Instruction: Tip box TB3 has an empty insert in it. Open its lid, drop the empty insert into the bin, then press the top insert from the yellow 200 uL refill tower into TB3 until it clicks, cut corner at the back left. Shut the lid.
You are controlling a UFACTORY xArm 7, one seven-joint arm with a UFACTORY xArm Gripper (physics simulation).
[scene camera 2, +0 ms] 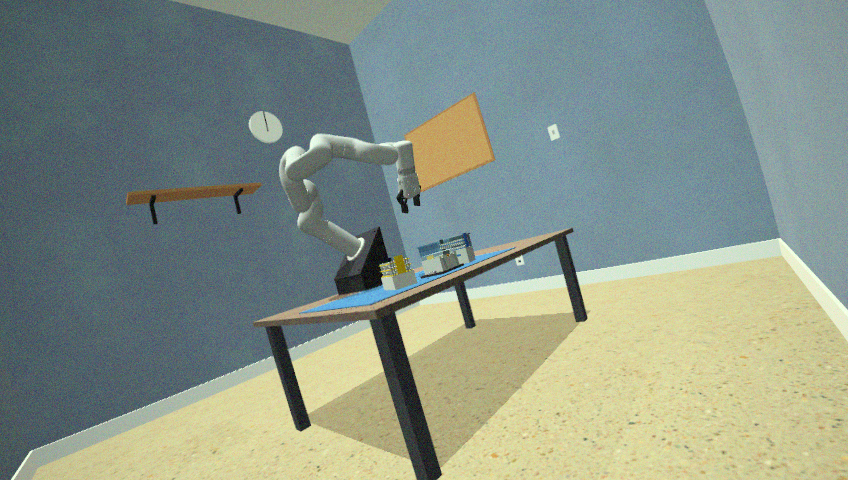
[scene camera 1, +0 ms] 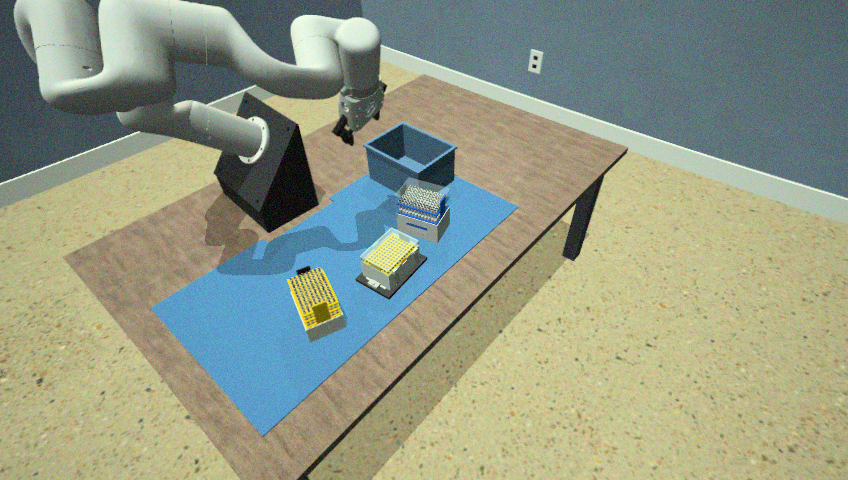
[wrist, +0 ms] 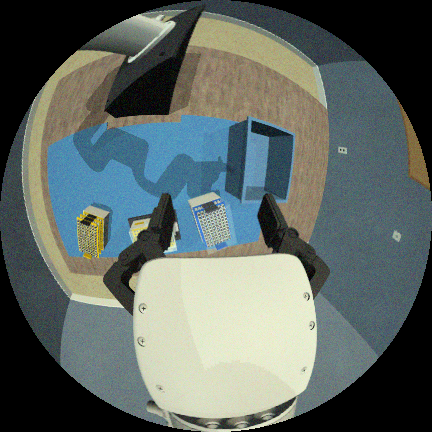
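Note:
Tip box TB3 (scene camera 1: 389,278) (scene camera 2: 437,263) (wrist: 141,223) stands on a dark base on the mat, with a yellow insert under its clear lid, which looks shut. A gripper finger covers part of it in the wrist view. The yellow refill tower (scene camera 1: 315,297) (scene camera 2: 398,278) (wrist: 91,235) stands to the left of TB3 in scene camera 1, with stacked yellow inserts on a pale base. The blue-grey bin (scene camera 1: 385,167) (wrist: 236,161) stands at the mat's far end. My gripper (scene camera 1: 361,127) (scene camera 2: 410,206) (wrist: 217,203) is open and empty, high above the table near the bin.
A tower with blue inserts (scene camera 1: 423,208) (scene camera 2: 465,254) (wrist: 212,224) and a clear cover stands between TB3 and the bin. The blue mat (scene camera 1: 226,333) (wrist: 65,175) lies on the wooden table (scene camera 1: 505,130). The arm's black mount (scene camera 1: 273,178) (wrist: 150,85) stands behind the mat.

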